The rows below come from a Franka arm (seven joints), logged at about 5 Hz.
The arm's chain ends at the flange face. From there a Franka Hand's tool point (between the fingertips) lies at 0.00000 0.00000 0.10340 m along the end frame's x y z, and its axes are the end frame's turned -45 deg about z.
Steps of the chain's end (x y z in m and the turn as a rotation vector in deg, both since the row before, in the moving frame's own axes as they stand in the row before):
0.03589 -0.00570 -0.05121 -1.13 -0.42 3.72
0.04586 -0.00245 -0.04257 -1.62 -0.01 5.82
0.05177 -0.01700 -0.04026 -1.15 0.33 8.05
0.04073 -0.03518 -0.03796 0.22 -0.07 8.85
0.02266 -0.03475 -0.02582 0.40 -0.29 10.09
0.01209 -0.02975 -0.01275 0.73 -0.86 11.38
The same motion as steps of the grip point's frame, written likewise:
0.02740 0.02219 -0.05123 -0.50 -1.10 3.72
0.03198 0.03264 -0.04261 -1.14 -1.15 5.82
0.04745 0.02639 -0.04028 -1.05 -0.58 8.05
0.05390 0.00357 -0.03796 0.21 0.11 8.85
0.04081 -0.00941 -0.02582 0.49 0.08 10.09
0.02962 -0.01452 -0.01277 1.12 -0.09 11.38

